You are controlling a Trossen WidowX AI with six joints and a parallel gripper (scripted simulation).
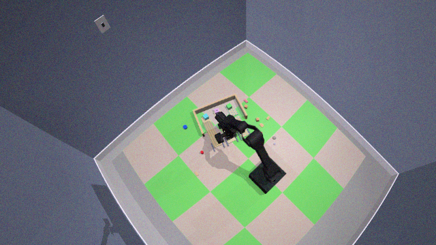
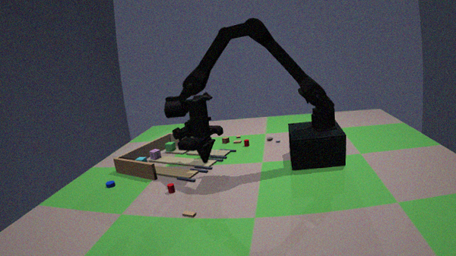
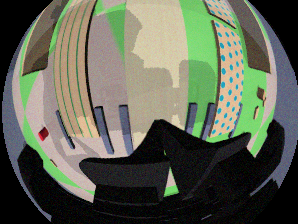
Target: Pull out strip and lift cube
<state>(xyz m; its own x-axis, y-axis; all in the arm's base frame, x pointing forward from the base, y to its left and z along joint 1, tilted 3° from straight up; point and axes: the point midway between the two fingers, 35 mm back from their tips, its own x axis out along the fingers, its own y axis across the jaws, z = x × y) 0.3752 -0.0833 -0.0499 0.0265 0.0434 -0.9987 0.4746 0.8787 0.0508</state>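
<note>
Now: the strip 9 cm ahead of my gripper tip and 5 cm to the right of it. The rest, counted from my gripper tip: blue cylinder 30 cm ahead, 12 cm to the left; purple labelled cube 19 cm ahead, 10 cm to the right, 2 cm above.
</note>
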